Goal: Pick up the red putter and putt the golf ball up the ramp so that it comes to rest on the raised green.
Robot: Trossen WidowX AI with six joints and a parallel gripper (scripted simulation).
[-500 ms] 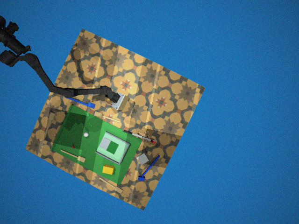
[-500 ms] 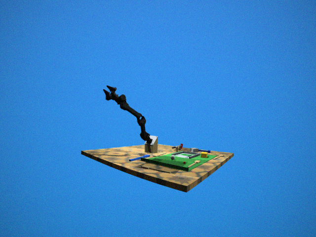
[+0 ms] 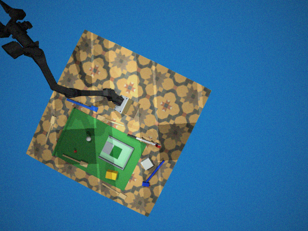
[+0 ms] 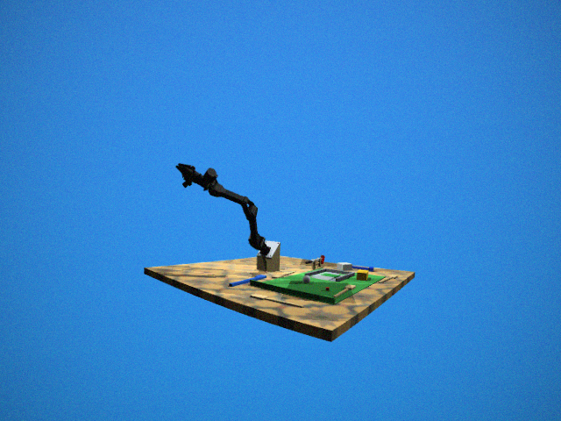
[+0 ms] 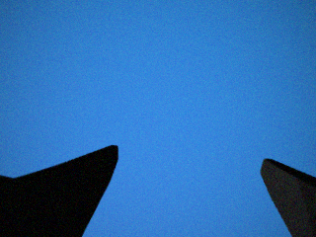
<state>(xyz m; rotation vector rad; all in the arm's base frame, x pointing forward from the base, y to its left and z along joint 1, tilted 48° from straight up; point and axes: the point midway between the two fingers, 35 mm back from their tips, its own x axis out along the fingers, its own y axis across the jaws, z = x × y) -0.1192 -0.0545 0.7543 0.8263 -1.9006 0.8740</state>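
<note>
Now: the white golf ball 59 cm below my gripper tip, 53 cm ahead of it and 52 cm to the left of it. Also, from my gripper tip: red putter: 95 cm to the left, 56 cm below, 27 cm ahead; small red marker: 70 cm ahead, 61 cm below, 46 cm to the left; green mat: 64 cm to the left, 62 cm below, 57 cm ahead.
</note>
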